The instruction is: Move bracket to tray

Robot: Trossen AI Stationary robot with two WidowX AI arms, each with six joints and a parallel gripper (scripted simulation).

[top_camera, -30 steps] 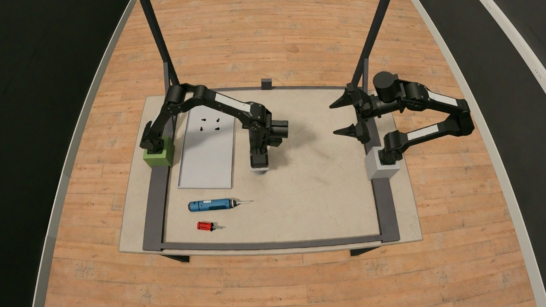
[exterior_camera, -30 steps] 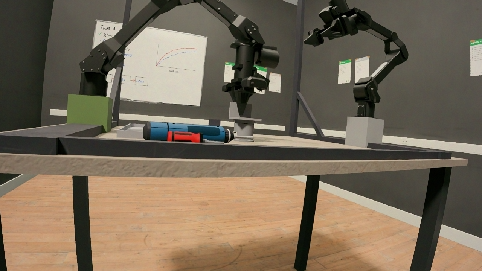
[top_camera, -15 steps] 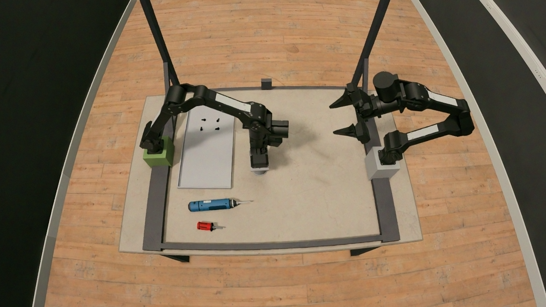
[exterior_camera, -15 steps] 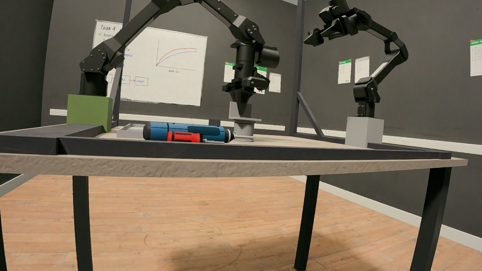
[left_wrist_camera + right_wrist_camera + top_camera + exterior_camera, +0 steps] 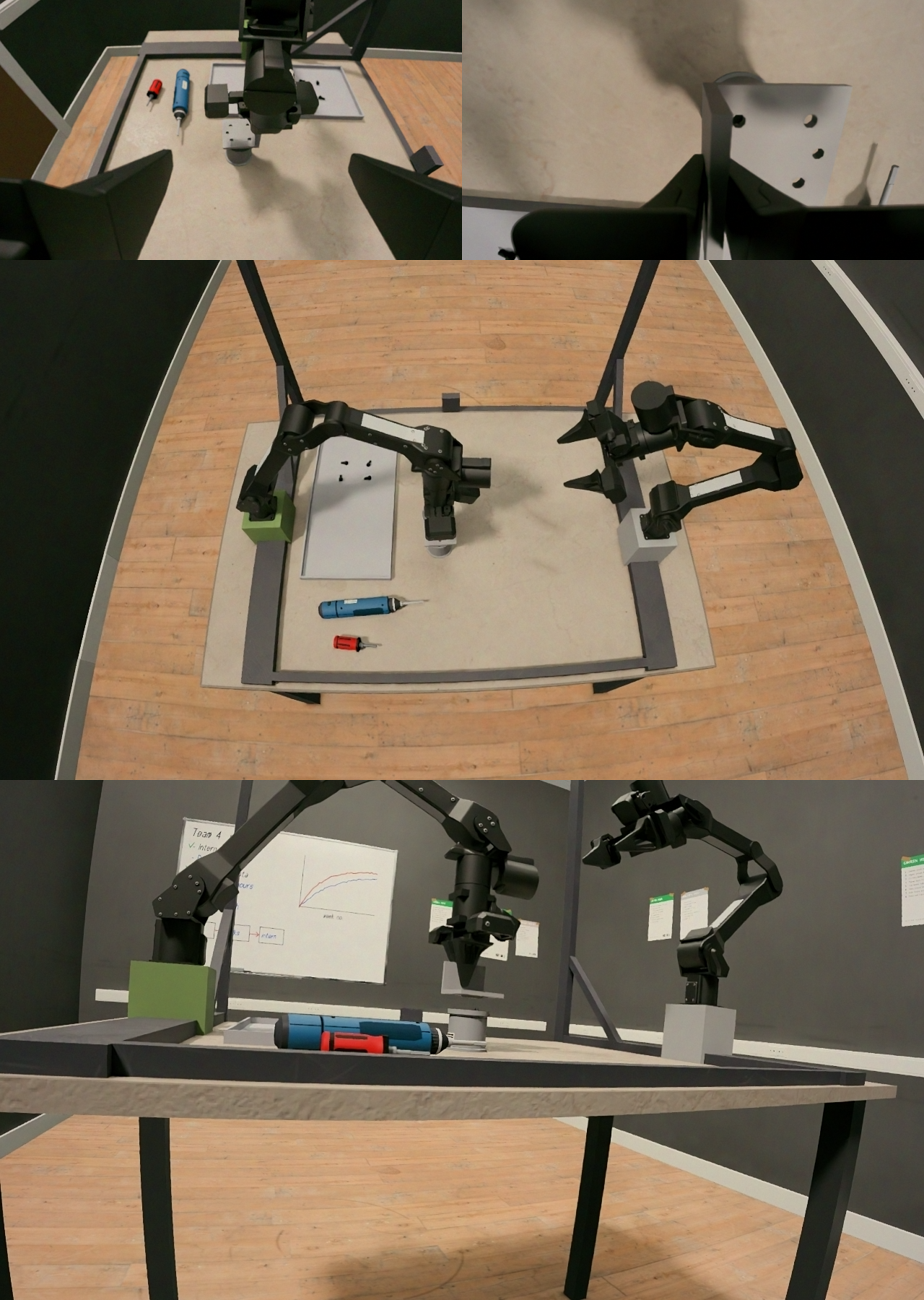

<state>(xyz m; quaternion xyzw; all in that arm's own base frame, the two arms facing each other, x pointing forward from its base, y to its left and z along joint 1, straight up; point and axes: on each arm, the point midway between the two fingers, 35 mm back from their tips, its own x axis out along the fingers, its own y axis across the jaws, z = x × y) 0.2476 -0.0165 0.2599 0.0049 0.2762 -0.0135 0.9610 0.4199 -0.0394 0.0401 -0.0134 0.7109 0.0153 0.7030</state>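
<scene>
Right now the grey tray is 8 cm behind my right hand, 23 cm to the right of it and 13 cm below it. Also, from my right hand: grey round joint module (3 cm ahead, 10 cm below); then grey L-shaped bracket (3 cm ahead, 4 cm below); then small red screwdriver (29 cm ahead, 17 cm to the right, 12 cm below).
</scene>
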